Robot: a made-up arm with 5 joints. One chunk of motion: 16 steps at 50 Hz.
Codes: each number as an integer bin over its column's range. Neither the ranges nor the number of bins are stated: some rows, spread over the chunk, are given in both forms.
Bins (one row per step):
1: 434 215 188 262 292 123
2: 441 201 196 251 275 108
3: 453 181 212 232 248 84
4: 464 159 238 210 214 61
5: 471 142 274 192 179 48
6: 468 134 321 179 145 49
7: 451 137 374 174 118 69
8: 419 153 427 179 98 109
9: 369 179 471 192 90 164
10: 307 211 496 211 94 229
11: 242 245 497 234 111 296
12: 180 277 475 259 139 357
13: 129 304 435 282 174 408
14: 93 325 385 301 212 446
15: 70 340 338 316 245 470
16: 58 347 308 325 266 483
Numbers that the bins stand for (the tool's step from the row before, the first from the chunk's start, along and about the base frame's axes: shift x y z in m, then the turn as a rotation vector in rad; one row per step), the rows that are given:
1: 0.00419 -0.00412 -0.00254 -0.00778 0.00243 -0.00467
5: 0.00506 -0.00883 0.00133 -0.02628 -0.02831 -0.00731
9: 0.00267 -0.00644 0.01020 -0.02628 -0.05252 -0.00322
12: -0.00177 -0.00011 0.01038 -0.00858 -0.03919 0.00358
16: -0.00464 0.00441 0.00286 0.00886 -0.00464 0.00801
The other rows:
2: 0.00436 -0.00502 -0.00218 -0.01069 -0.00220 -0.00520
3: 0.00464 -0.00631 -0.00146 -0.01571 -0.00954 -0.00604
4: 0.00490 -0.00773 -0.00029 -0.02152 -0.01879 -0.00685
6: 0.00499 -0.00935 0.00345 -0.02971 -0.03756 -0.00727
7: 0.00459 -0.00915 0.00583 -0.03103 -0.04490 -0.00657
8: 0.00384 -0.00812 0.00822 -0.02971 -0.05034 -0.00516
10: 0.00121 -0.00437 0.01132 -0.02126 -0.05143 -0.00093
11: -0.00032 -0.00218 0.01137 -0.01518 -0.04681 0.00143
13: -0.00297 0.00163 0.00858 -0.00250 -0.02967 0.00537
14: -0.00382 0.00299 0.00633 0.00252 -0.01933 0.00671
15: -0.00436 0.00396 0.00421 0.00648 -0.01036 0.00756

